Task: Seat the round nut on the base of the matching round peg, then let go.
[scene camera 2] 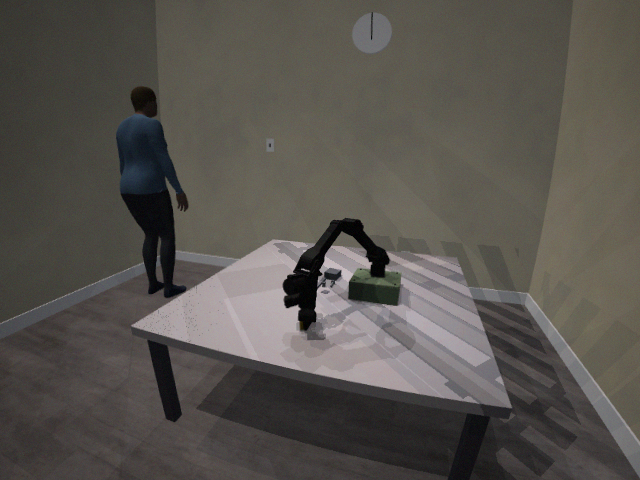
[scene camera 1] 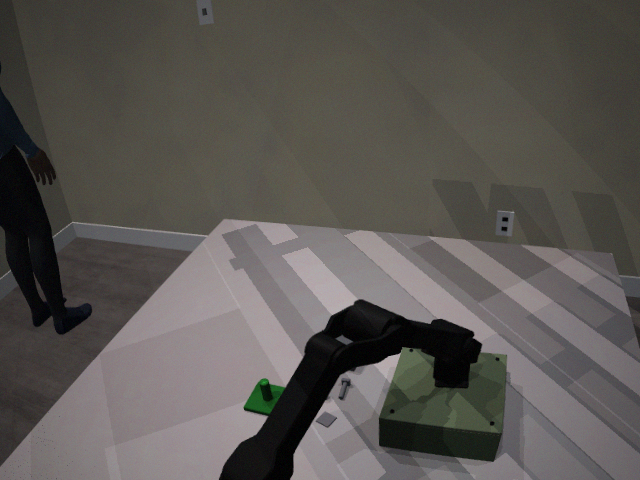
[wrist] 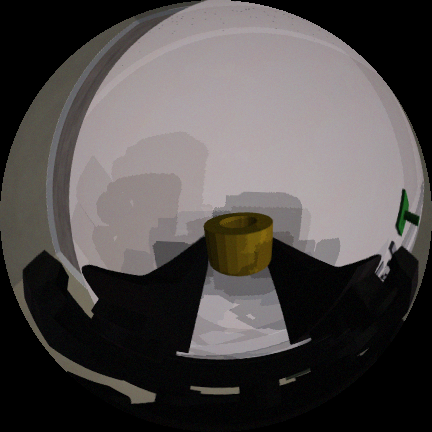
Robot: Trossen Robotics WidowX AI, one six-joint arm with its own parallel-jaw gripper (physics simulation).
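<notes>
The round nut [wrist: 240, 250] is a thick yellow ring with its hole facing up in the wrist view; a bit of its yellow side [scene camera 2: 301, 324] shows at the fingertips in scene camera 2. My gripper [wrist: 236, 242] [scene camera 2: 305, 327] is shut on the nut, with one finger against each side, low at the table. The round peg [scene camera 1: 265, 391] [wrist: 412, 218] is a green post standing upright on a flat green square base [scene camera 1: 254, 404] [wrist: 401, 215]. In scene camera 1 my arm covers part of that base. The gripper and the nut do not show in scene camera 1.
My arm is mounted on a green box [scene camera 1: 439, 408] [scene camera 2: 374, 289]. A grey bolt [scene camera 1: 344, 387], a flat grey square [scene camera 1: 326, 419] and a dark grey block [scene camera 2: 332, 273] lie on the table [scene camera 1: 170, 382] between the box and the peg. A person [scene camera 2: 144, 170] stands behind the table.
</notes>
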